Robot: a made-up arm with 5 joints. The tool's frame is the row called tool.
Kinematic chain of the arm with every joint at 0, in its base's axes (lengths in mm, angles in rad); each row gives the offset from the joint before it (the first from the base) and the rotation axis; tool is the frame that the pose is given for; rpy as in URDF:
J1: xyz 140 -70 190 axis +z
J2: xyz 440 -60 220 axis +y
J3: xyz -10 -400 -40 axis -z
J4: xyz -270 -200 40 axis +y
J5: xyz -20 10 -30 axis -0.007 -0.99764 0.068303
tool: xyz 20 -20 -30 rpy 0.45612 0.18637 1.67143
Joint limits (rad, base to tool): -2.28..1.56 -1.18..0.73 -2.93..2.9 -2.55..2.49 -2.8..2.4
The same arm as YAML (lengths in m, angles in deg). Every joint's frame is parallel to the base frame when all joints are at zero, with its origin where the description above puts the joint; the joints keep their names.
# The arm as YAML. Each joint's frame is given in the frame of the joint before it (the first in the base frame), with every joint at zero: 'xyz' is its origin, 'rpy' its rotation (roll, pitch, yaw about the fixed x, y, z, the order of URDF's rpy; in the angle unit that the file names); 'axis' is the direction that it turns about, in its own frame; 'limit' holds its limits. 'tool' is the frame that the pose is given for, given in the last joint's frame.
units:
  length: m
  angle: deg
joints:
  - name: J1
    type: revolute
    origin:
      xyz: [0.14, -0.07, 0.19]
      rpy: [0.0, 0.0, 0.0]
    axis: [0.0, 0.0, 1.0]
    limit:
      lower: -130.63
      upper: 89.38
  - name: J2
    type: revolute
    origin:
      xyz: [0.44, -0.06, 0.22]
      rpy: [0.0, 0.0, 0.0]
    axis: [0.0, 1.0, 0.0]
    limit:
      lower: -67.61
      upper: 41.83
  - name: J3
    type: revolute
    origin:
      xyz: [-0.01, -0.4, -0.04]
      rpy: [0.0, 0.0, 0.0]
    axis: [0.0, 0.0, -1.0]
    limit:
      lower: -167.88
      upper: 166.16
  - name: J4
    type: revolute
    origin:
      xyz: [-0.27, -0.2, 0.04]
      rpy: [0.0, 0.0, 0.0]
    axis: [0.0, 1.0, 0.0]
    limit:
      lower: -146.1
      upper: 142.67
  - name: J5
    type: revolute
    origin:
      xyz: [-0.02, 0.01, -0.03]
      rpy: [0.0, 0.0, 0.0]
    axis: [-0.007, -0.99764, 0.068303]
    limit:
      lower: -160.43
      upper: 137.51
tool:
  origin:
    xyz: [0.02, -0.02, -0.03]
    rpy: [26.13, 10.68, 95.77]

